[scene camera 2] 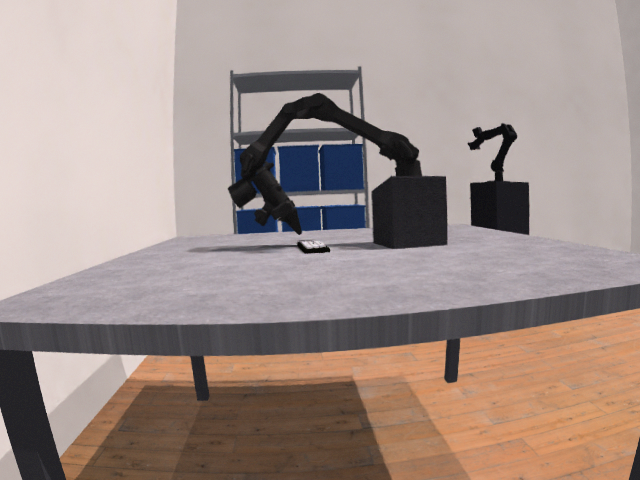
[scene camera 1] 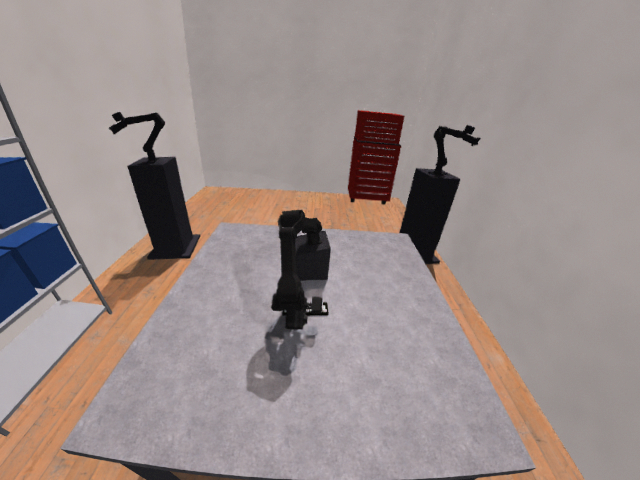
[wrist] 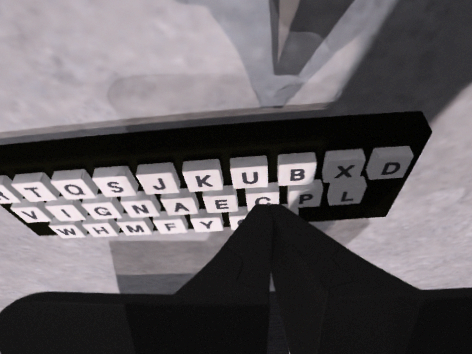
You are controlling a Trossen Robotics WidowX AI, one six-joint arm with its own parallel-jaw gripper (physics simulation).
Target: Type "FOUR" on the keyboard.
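Pixels of known places: gripper, fingertip midpoint: (scene camera 2: 300, 234) (wrist: 267, 217); arm's base, link origin: (scene camera 2: 410, 182) (scene camera 1: 314, 241).
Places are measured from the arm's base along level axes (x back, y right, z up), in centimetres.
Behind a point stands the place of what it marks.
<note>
A black keyboard (scene camera 1: 324, 312) {y -0.6, x -30.6, z -16.1 cm} (scene camera 2: 315, 250) {y -2.5, x -28.5, z -16.7 cm} (wrist: 200, 135) {y 8.2, x -30.2, z -16.8 cm} with white letter keys lies on the table. My gripper (scene camera 2: 299, 233) {y 10.4, x -29.4, z -13.5 cm} (wrist: 267, 217) {y 10.4, x -29.4, z -13.5 cm} is shut and empty, its tips a small gap above the keyboard in scene camera 2. In the wrist view the tips overlap the lower part of the C key (wrist: 262, 198) {y 10.1, x -27.1, z -15.7 cm}. The F key (wrist: 171, 225) {y 5.5, x -25.6, z -15.7 cm} is in the bottom row, left of the tips. The O key (wrist: 240, 221) {y 8.8, x -25.3, z -15.7 cm} is mostly hidden by the fingers. The U key (wrist: 250, 173) {y 9.9, x -28.9, z -15.7 cm} is in the top row. The R key (wrist: 3, 192) {y -0.6, x -29.8, z -15.7 cm} is cut off at the left edge.
The grey table (scene camera 1: 361, 403) {y -5.6, x -67.6, z -17.3 cm} (scene camera 2: 206, 289) {y -36.7, x -55.0, z -17.3 cm} carries the arm's dark pedestal block (scene camera 1: 316, 260) {y -0.1, x -8.5, z -5.4 cm} (scene camera 2: 413, 211) {y -6.5, x -2.8, z -7.8 cm}. Two other arms stand on black pedestals (scene camera 1: 157, 206) (scene camera 1: 431, 206) beyond it. A red cabinet (scene camera 1: 375, 155) and a shelf unit (scene camera 2: 362, 155) with blue bins stand off the table.
</note>
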